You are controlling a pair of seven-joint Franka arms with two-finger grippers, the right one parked.
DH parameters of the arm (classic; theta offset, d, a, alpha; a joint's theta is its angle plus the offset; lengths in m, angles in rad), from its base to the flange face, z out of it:
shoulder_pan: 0 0.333 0 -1.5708
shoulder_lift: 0 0 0 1.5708
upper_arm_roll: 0 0.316 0.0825 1.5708
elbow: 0 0 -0.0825 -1.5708
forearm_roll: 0 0.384 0 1.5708
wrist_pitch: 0 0 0.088 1.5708
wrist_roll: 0 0.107 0 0
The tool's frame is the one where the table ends.
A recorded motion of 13 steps. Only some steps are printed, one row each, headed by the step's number.
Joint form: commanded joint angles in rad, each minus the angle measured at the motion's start. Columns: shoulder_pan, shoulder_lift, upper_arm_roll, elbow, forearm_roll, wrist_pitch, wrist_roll.
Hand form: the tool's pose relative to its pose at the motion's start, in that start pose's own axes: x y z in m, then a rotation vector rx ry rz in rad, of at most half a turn. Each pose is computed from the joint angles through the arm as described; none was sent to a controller.
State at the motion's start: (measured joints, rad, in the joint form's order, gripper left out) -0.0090 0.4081 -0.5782 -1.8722 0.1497 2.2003 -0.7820
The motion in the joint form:
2: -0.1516 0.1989 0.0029 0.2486 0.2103 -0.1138 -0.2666
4: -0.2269 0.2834 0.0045 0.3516 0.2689 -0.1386 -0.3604
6: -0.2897 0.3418 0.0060 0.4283 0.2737 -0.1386 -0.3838
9: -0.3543 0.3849 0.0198 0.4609 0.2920 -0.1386 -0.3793
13: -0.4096 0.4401 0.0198 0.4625 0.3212 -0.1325 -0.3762
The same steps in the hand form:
2: 0.0003 0.0783 0.0230 0.0865 0.0490 -0.0633
4: -0.0082 0.1163 0.0370 0.0920 0.0695 -0.0868
6: -0.0210 0.1494 0.0454 0.0647 0.0656 -0.0726
9: -0.0420 0.1735 0.0660 0.0785 0.0635 -0.0173
13: -0.0731 0.1925 0.1050 0.1123 0.0407 0.0532

